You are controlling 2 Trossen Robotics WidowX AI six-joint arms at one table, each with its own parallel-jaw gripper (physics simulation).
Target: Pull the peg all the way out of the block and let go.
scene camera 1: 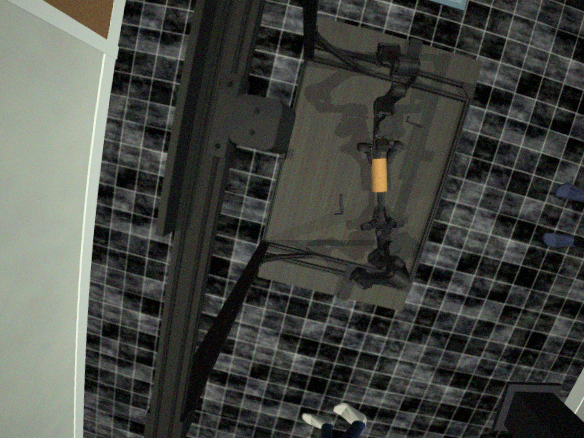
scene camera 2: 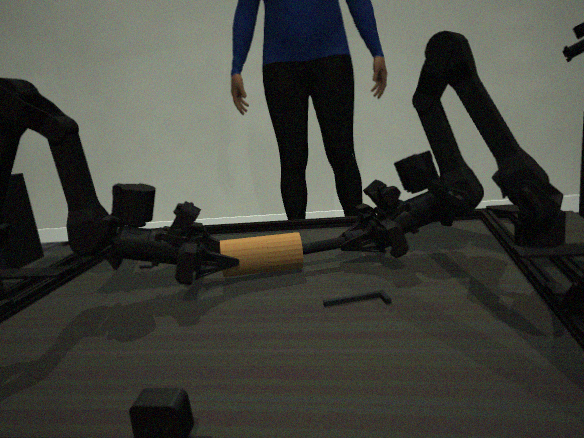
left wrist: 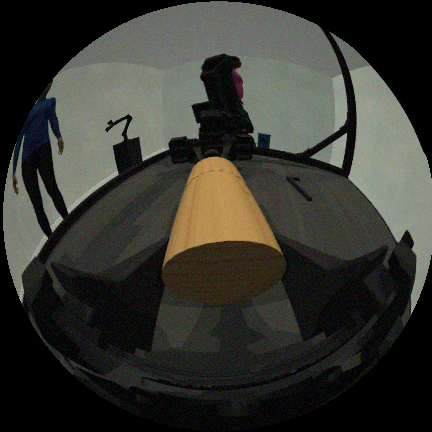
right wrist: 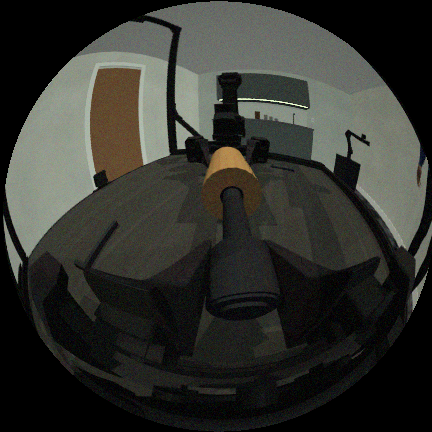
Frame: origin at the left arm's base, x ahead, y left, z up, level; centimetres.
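Where they show: left gripper, between the fingertips: [scene camera 1: 378, 165] [scene camera 2: 238, 256] [left wrist: 220, 241]; right gripper, between the fingertips: [scene camera 1: 380, 206] [scene camera 2: 337, 245] [right wrist: 236, 245]; left arm's base, origin of its link: [scene camera 1: 383, 57]; right arm's base, origin of its link: [scene camera 1: 357, 274] [scene camera 2: 540, 246].
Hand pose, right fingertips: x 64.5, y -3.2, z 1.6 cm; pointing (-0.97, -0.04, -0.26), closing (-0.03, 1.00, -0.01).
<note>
Things, the pixels of their top centre, and the offset from my right fingertips. Level surfaces: height alone.
- orange wooden cylinder, centre of its top: [left wrist: 216, 170] [right wrist: 228, 151] [scene camera 2: 258, 235] [scene camera 1: 381, 175] dx -14.4, dy -0.4, dz +4.2 cm
- dark rod, centre of its top: [right wrist: 237, 206] [left wrist: 212, 154] [scene camera 2: 330, 234] [scene camera 1: 381, 204] dx -1.3, dy +0.0, dz +2.4 cm
- L-shaped dark key, centre of its top: [right wrist: 93, 240] [scene camera 2: 356, 299] [left wrist: 302, 185] [scene camera 1: 338, 204] dx -1.4, dy -18.4, dz -2.7 cm
- table, height of its surface: dz -3.5 cm
- second L-shaped key, centre of its top: [right wrist: 282, 166] [scene camera 1: 415, 121] dx -37.0, dy +17.2, dz -2.9 cm
The block is an orange wooden cylinder [scene camera 1: 380, 176] [scene camera 2: 267, 254] [left wrist: 220, 215] [right wrist: 229, 161], held roughly level above the table. My left gripper [scene camera 1: 380, 159] [scene camera 2: 229, 258] [left wrist: 220, 241] is shut on its one end. The peg is a dark rod [scene camera 1: 381, 200] [scene camera 2: 321, 245] [right wrist: 236, 215] with a thicker handle end. Its thin part enters the round hole in the block's other end, in line with the block; how deep it sits inside is hidden. My right gripper [scene camera 1: 382, 214] [scene camera 2: 346, 243] [right wrist: 236, 245] is shut on the peg's thick end, with a stretch of thin rod showing between the fingers and the block.
An L-shaped dark key [scene camera 1: 341, 205] [scene camera 2: 354, 299] [left wrist: 300, 189] [right wrist: 102, 244] lies on the table [scene camera 1: 310, 200] [scene camera 2: 300, 370]. A second L-shaped key [scene camera 1: 414, 122] [right wrist: 282, 168] lies near the left arm. A dark boxy thing [scene camera 2: 161, 412] stands at scene camera 2's near edge. Dark frame bars border the table.
</note>
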